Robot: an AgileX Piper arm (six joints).
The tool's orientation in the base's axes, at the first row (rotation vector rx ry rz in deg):
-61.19 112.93 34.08
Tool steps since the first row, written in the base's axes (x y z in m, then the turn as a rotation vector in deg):
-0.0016 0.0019 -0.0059 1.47 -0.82 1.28
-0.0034 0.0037 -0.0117 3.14 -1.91 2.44
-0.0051 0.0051 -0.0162 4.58 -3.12 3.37
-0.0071 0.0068 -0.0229 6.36 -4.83 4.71
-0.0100 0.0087 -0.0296 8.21 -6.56 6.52
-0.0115 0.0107 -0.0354 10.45 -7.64 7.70
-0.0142 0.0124 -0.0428 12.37 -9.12 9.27
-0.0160 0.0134 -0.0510 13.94 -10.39 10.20
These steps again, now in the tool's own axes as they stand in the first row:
0.0045 0.0022 0.0040 -1.14 -1.64 -0.68
0.0090 0.0045 0.0078 -2.12 -3.60 -1.40
0.0126 0.0066 0.0107 -2.79 -5.44 -2.17
0.0179 0.0090 0.0148 -3.66 -7.82 -3.39
0.0235 0.0122 0.0188 -4.93 -10.25 -4.85
0.0278 0.0144 0.0228 -6.12 -12.69 -5.33
0.0339 0.0174 0.0271 -7.34 -15.05 -6.45
0.0408 0.0192 0.0317 -8.01 -17.03 -7.21

